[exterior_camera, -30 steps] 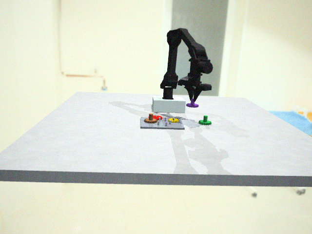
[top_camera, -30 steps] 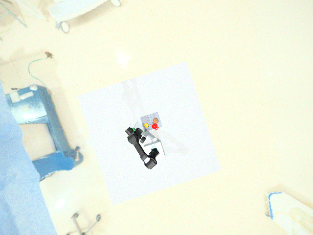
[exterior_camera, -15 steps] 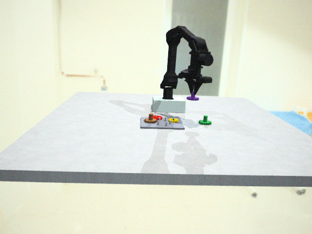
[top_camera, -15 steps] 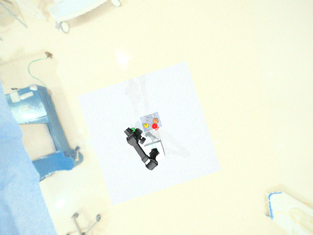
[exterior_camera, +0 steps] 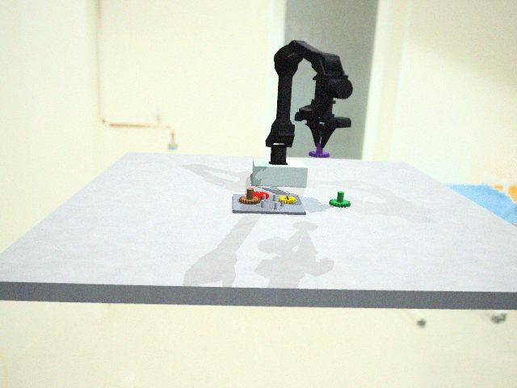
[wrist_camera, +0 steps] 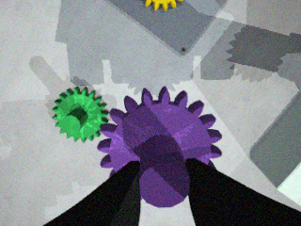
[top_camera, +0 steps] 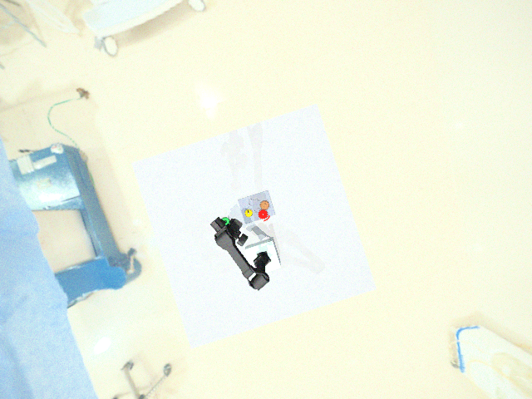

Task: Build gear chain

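Right now the grey board is 170 mm below my gripper tip, 160 mm to the right of it and 90 mm ahead of it. The rest, counted from my gripper tip: purple gear 10 mm below; then green gear 150 mm below, 70 mm to the left, 50 mm ahead; then yellow gear 150 mm below, 100 mm to the right, 60 mm ahead.
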